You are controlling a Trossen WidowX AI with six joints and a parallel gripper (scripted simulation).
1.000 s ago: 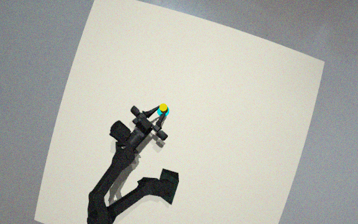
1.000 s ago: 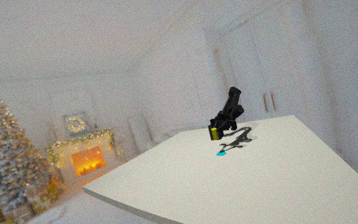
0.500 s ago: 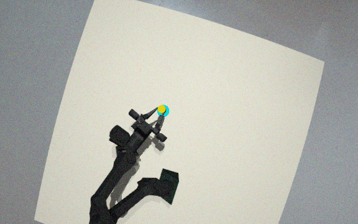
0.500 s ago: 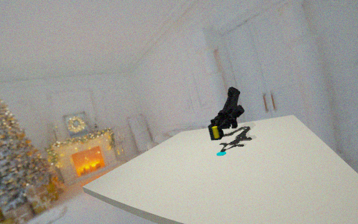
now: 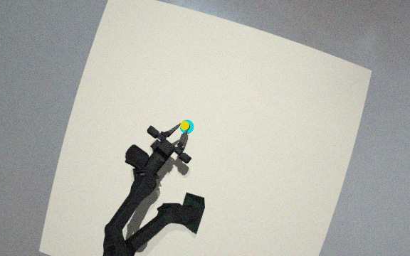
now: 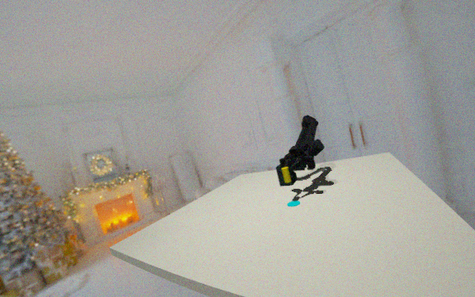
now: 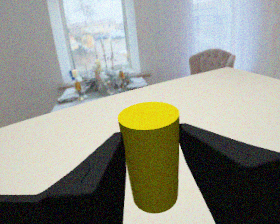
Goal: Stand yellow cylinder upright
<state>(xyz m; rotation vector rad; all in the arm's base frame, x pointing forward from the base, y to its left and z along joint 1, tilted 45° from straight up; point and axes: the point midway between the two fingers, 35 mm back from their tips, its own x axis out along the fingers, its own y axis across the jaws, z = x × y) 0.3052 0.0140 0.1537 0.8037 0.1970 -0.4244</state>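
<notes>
Now: the cyan circle 160 mm below my gripper tip. The rest, counted from my gripper tip: yellow tall cylinder: 20 mm below.
</notes>
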